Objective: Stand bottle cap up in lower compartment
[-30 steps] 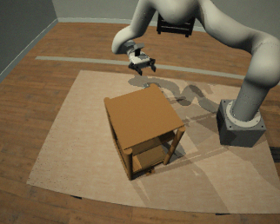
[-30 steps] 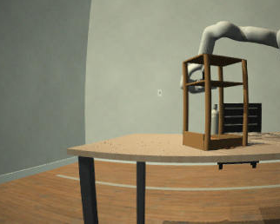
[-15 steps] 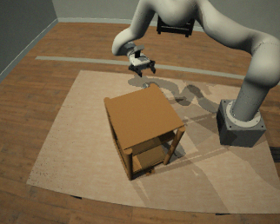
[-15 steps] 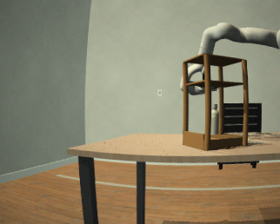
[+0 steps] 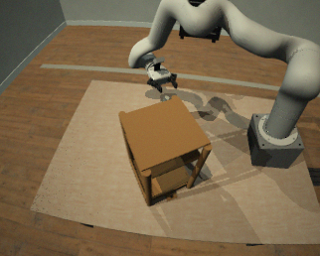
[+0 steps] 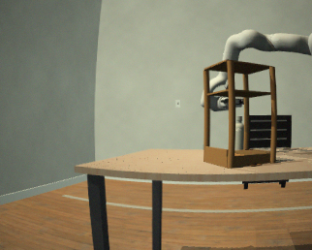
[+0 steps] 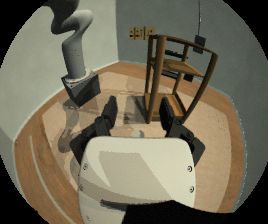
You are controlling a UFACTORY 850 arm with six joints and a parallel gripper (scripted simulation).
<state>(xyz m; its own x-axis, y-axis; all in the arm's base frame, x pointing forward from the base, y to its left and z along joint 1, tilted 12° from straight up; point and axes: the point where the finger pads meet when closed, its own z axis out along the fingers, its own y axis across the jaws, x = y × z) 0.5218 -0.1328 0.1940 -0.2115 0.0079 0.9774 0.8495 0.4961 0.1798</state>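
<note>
My gripper is now 14 cm above the grey bottle. Round my hand: wooden shelving unit (32 cm to the left, 8 cm below).
</note>
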